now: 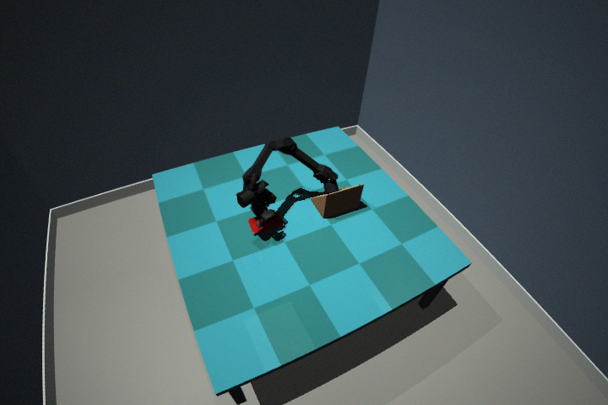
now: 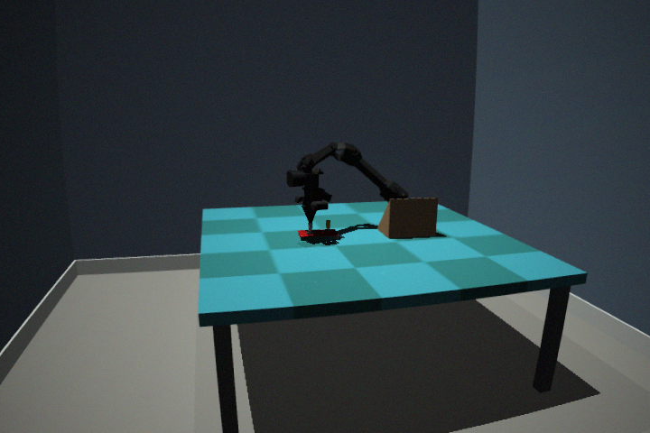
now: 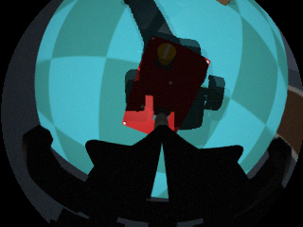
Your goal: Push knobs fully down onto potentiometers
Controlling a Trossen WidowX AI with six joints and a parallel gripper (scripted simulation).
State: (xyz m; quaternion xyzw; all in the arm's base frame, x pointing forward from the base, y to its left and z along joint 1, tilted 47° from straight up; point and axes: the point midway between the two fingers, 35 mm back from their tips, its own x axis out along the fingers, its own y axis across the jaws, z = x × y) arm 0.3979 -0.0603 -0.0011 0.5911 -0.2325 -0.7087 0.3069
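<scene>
Right now my gripper tip is 20 mm above the potentiometer knob.
</scene>
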